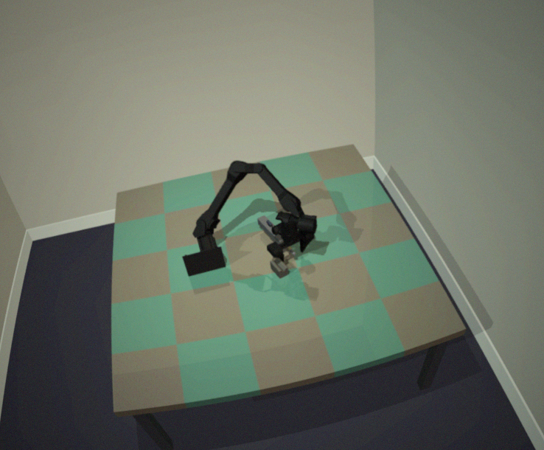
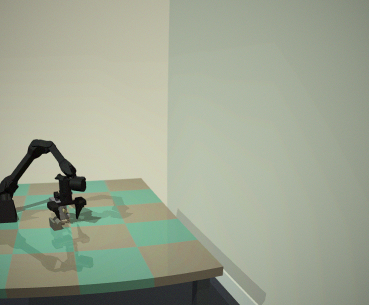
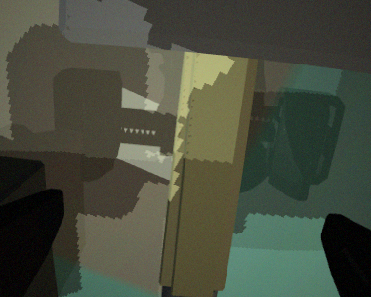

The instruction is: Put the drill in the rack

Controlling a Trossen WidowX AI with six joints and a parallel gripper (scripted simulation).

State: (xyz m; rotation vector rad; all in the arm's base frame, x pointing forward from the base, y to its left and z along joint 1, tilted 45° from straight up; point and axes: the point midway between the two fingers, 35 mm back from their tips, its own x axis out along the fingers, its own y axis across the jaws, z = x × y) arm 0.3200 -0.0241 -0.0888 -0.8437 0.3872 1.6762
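My gripper tip is 10 mm past the drill, 40 mm to the right of it and 40 mm below it. Round my gripper tip: rack 60 mm behind, 50 mm to the right, 10 mm above.
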